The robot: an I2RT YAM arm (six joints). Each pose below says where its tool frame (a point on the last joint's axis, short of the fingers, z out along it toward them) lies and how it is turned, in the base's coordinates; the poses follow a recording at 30 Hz.
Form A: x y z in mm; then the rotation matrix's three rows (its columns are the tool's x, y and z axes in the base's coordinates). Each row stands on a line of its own.
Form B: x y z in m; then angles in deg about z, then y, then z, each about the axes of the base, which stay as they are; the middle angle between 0 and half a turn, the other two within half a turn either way. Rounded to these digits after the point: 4 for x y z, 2 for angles.
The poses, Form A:
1:
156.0 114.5 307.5
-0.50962 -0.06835 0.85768
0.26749 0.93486 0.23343
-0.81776 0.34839 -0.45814
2:
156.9 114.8 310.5
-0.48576 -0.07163 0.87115
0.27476 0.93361 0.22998
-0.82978 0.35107 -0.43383
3:
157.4 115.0 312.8
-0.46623 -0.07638 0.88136
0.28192 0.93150 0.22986
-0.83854 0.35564 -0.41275
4:
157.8 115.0 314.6
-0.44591 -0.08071 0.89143
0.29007 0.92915 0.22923
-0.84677 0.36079 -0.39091
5:
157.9 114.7 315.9
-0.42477 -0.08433 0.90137
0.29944 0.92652 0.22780
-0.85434 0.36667 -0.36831
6:
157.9 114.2 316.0
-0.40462 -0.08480 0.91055
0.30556 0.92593 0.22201
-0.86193 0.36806 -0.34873
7:
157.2 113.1 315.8
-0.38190 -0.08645 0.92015
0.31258 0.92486 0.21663
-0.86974 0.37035 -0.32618
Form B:
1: 0.1560 0.1145 0.3075 23.08 117.27 15.23
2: 0.1569 0.1148 0.3105 22.93 115.71 14.79
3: 0.1574 0.1150 0.3128 22.98 114.38 14.62
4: 0.1578 0.1150 0.3146 23.08 113.01 14.42
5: 0.1579 0.1147 0.3159 23.23 111.61 14.18
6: 0.1579 0.1142 0.3160 23.12 110.41 13.70
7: 0.1572 0.1131 0.3158 23.07 109.04 13.25
